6 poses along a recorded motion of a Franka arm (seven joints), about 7 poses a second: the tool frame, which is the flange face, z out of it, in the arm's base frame.
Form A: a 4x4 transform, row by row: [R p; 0 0 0 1], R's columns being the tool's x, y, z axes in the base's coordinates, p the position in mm. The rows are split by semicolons.
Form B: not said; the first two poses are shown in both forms.
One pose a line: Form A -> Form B
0.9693 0.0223 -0.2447 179.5; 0.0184 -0.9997 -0.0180 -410.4; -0.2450 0.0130 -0.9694 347.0; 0 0 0 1 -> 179.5 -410.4 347.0 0.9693 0.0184 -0.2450 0.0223 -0.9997 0.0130
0.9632 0.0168 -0.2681 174.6; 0.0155 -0.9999 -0.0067 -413.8; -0.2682 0.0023 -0.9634 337.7; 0 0 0 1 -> 174.6 -413.8 337.7 0.9632 0.0155 -0.2682 0.0168 -0.9999 0.0023
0.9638 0.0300 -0.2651 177.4; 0.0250 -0.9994 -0.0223 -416.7; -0.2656 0.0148 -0.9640 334.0; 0 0 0 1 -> 177.4 -416.7 334.0 0.9638 0.0250 -0.2656 0.0300 -0.9994 0.0148
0.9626 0.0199 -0.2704 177.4; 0.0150 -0.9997 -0.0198 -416.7; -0.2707 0.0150 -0.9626 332.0; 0 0 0 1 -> 177.4 -416.7 332.0 0.9626 0.0150 -0.2707 0.0199 -0.9997 0.0150
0.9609 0.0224 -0.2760 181.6; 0.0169 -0.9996 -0.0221 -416.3; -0.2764 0.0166 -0.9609 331.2; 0 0 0 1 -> 181.6 -416.3 331.2 0.9609 0.0169 -0.2764 0.0224 -0.9996 0.0166
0.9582 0.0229 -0.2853 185.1; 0.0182 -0.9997 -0.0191 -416.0; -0.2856 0.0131 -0.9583 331.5; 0 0 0 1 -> 185.1 -416.0 331.5 0.9582 0.0182 -0.2856 0.0229 -0.9997 0.0131
